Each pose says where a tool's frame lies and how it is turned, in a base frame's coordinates. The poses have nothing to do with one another.
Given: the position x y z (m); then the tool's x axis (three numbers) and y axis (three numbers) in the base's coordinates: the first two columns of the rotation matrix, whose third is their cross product.
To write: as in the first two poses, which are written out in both.
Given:
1: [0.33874 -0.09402 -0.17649 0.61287 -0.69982 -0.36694 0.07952 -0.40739 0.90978]
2: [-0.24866 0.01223 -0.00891 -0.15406 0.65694 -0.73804 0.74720 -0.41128 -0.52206]
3: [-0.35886 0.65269 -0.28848 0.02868 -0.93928 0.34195 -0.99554 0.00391 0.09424]
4: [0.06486 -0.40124 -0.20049 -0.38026 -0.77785 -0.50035 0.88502 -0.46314 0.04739]
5: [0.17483 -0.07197 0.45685 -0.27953 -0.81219 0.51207 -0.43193 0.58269 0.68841]
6: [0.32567 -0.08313 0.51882 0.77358 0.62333 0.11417 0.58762 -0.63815 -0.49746]
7: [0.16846 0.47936 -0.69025 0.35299 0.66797 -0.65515 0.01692 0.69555 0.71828]
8: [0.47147 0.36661 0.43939 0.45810 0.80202 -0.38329 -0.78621 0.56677 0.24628]
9: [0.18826 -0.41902 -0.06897 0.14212 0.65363 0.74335 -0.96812 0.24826 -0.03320]
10: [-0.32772 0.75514 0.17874 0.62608 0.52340 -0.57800 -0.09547 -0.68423 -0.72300]
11: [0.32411 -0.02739 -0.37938 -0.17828 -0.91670 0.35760 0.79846 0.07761 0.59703]
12: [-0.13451 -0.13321 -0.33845 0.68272 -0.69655 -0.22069 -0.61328 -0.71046 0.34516]
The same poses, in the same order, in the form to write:
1:
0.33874 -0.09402 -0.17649
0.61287 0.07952 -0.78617
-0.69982 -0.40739 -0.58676
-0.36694 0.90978 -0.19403

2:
-0.24866 0.01223 -0.00891
-0.15406 0.74720 -0.64650
0.65694 -0.41128 -0.63189
-0.73804 -0.52206 -0.42750

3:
-0.35886 0.65269 -0.28848
0.02868 -0.99554 -0.08985
-0.93928 0.00391 -0.34313
0.34195 0.09424 -0.93498

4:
0.06486 -0.40124 -0.20049
-0.38026 0.88502 -0.26859
-0.77785 -0.46314 -0.42480
-0.50035 0.04739 0.86453

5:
0.17483 -0.07197 0.45685
-0.27953 -0.43193 -0.85750
-0.81219 0.58269 -0.02875
0.51207 0.68841 -0.51369

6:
0.32567 -0.08313 0.51882
0.77358 0.58762 -0.23722
0.62333 -0.63815 0.45191
0.11417 -0.49746 -0.85994

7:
0.16846 0.47936 -0.69025
0.35299 0.01692 0.93548
0.66797 0.69555 -0.26463
-0.65515 0.71828 0.23422

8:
0.47147 0.36661 0.43939
0.45810 -0.78621 0.41476
0.80202 0.56677 0.18853
-0.38329 0.24628 0.89019

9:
0.18826 -0.41902 -0.06897
0.14212 -0.96812 -0.20624
0.65363 0.24826 -0.71493
0.74335 -0.03320 0.66807

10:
-0.32772 0.75514 0.17874
0.62608 -0.09547 -0.77390
0.52340 -0.68423 0.50784
-0.57800 -0.72300 -0.37841

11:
0.32411 -0.02739 -0.37938
-0.17828 0.79846 -0.57505
-0.91670 0.07761 0.39197
0.35760 0.59703 0.71811

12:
-0.13451 -0.13321 -0.33845
0.68272 -0.61328 -0.39721
-0.69655 -0.71046 -0.10030
-0.22069 0.34516 -0.91223

